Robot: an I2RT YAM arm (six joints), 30 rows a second.
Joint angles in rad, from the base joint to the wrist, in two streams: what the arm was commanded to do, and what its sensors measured. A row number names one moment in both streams.
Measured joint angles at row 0:
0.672 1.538 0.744 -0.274 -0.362 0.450
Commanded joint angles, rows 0 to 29:
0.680 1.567 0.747 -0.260 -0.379 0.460
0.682 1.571 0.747 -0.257 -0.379 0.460
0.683 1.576 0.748 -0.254 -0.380 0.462
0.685 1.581 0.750 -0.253 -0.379 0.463
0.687 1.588 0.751 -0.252 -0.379 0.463
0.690 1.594 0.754 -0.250 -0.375 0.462
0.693 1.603 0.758 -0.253 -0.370 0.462
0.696 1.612 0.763 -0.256 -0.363 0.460
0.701 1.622 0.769 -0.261 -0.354 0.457
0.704 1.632 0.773 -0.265 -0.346 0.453
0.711 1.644 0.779 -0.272 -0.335 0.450
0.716 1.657 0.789 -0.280 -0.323 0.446
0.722 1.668 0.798 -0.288 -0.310 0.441
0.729 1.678 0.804 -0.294 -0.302 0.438
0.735 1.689 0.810 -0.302 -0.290 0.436
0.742 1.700 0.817 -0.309 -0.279 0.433
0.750 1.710 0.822 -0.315 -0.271 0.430
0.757 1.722 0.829 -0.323 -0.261 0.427
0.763 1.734 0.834 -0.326 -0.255 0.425
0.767 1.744 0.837 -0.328 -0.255 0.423
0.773 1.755 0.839 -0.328 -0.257 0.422
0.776 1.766 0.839 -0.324 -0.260 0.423
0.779 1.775 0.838 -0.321 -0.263 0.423
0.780 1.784 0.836 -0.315 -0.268 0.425
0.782 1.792 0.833 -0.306 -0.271 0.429
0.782 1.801 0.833 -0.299 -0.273 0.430
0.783 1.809 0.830 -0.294 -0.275 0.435
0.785 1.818 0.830 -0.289 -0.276 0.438
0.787 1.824 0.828 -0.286 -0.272 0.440
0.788 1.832 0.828 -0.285 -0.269 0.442
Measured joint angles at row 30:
0.730 1.670 0.884 -0.382 -0.296 0.446
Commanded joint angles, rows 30 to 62:
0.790 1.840 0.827 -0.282 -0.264 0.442
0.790 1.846 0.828 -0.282 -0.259 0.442
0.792 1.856 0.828 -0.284 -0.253 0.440
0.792 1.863 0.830 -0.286 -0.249 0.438
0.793 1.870 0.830 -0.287 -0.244 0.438
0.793 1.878 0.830 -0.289 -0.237 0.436
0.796 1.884 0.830 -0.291 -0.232 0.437
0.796 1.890 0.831 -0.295 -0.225 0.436
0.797 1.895 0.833 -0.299 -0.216 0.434
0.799 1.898 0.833 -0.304 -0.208 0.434
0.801 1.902 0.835 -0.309 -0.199 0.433
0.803 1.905 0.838 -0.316 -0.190 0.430
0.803 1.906 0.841 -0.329 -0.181 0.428
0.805 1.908 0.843 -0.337 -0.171 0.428
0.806 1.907 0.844 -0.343 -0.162 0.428
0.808 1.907 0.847 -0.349 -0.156 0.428
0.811 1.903 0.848 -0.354 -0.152 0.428
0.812 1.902 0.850 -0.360 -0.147 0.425
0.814 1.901 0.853 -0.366 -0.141 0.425
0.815 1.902 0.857 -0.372 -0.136 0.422
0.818 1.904 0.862 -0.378 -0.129 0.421
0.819 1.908 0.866 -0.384 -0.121 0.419
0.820 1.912 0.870 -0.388 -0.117 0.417
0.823 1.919 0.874 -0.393 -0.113 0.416
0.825 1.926 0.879 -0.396 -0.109 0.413
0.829 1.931 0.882 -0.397 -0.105 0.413
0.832 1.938 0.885 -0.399 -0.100 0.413
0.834 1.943 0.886 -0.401 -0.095 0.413
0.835 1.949 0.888 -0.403 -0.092 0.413
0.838 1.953 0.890 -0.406 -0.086 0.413
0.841 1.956 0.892 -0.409 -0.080 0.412
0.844 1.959 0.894 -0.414 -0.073 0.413
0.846 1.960 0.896 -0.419 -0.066 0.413
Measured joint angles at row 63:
0.810 1.737 0.988 -0.520 -0.135 0.429
